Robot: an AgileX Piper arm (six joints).
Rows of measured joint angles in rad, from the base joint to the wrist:
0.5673, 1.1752, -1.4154, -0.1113, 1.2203, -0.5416
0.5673, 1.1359, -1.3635, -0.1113, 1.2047, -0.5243
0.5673, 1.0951, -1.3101, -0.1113, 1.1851, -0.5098
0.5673, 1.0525, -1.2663, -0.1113, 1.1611, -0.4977
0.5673, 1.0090, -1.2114, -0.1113, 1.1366, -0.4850
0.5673, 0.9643, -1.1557, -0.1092, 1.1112, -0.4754
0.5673, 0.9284, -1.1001, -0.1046, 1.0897, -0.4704
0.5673, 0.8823, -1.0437, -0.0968, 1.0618, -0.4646
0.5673, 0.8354, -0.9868, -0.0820, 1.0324, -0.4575
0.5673, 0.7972, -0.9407, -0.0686, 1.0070, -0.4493
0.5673, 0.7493, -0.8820, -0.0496, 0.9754, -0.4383
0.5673, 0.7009, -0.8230, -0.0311, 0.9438, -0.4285
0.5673, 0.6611, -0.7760, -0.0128, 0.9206, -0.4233
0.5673, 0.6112, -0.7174, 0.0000, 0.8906, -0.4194
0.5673, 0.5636, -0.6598, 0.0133, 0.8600, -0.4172
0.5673, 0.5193, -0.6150, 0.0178, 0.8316, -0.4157
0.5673, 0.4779, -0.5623, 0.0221, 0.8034, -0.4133
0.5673, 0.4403, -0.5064, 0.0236, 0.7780, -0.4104
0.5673, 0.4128, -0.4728, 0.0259, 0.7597, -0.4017
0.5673, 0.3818, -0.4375, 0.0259, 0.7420, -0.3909
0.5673, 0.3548, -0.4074, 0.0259, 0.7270, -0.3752
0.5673, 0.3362, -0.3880, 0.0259, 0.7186, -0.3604
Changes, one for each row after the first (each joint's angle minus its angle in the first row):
0.0000, -0.0393, 0.0519, 0.0000, -0.0156, 0.0173
0.0000, -0.0801, 0.1053, 0.0000, -0.0352, 0.0318
0.0000, -0.1227, 0.1491, 0.0000, -0.0592, 0.0439
0.0000, -0.1662, 0.2040, 0.0000, -0.0837, 0.0566
0.0000, -0.2109, 0.2597, 0.0021, -0.1091, 0.0662
0.0000, -0.2468, 0.3153, 0.0067, -0.1306, 0.0712
0.0000, -0.2929, 0.3717, 0.0145, -0.1585, 0.0770
0.0000, -0.3398, 0.4286, 0.0293, -0.1879, 0.0841
0.0000, -0.3780, 0.4747, 0.0427, -0.2133, 0.0923
0.0000, -0.4259, 0.5334, 0.0617, -0.2449, 0.1033
0.0000, -0.4743, 0.5924, 0.0802, -0.2765, 0.1131
0.0000, -0.5141, 0.6394, 0.0985, -0.2997, 0.1183
0.0000, -0.5640, 0.6980, 0.1113, -0.3297, 0.1222
0.0000, -0.6116, 0.7556, 0.1246, -0.3603, 0.1244
0.0000, -0.6559, 0.8004, 0.1291, -0.3887, 0.1259
0.0000, -0.6973, 0.8531, 0.1334, -0.4169, 0.1283
0.0000, -0.7349, 0.9090, 0.1349, -0.4423, 0.1312
0.0000, -0.7624, 0.9426, 0.1372, -0.4606, 0.1399
0.0000, -0.7934, 0.9779, 0.1372, -0.4783, 0.1507
0.0000, -0.8204, 1.0080, 0.1372, -0.4933, 0.1664
0.0000, -0.8390, 1.0274, 0.1372, -0.5017, 0.1812

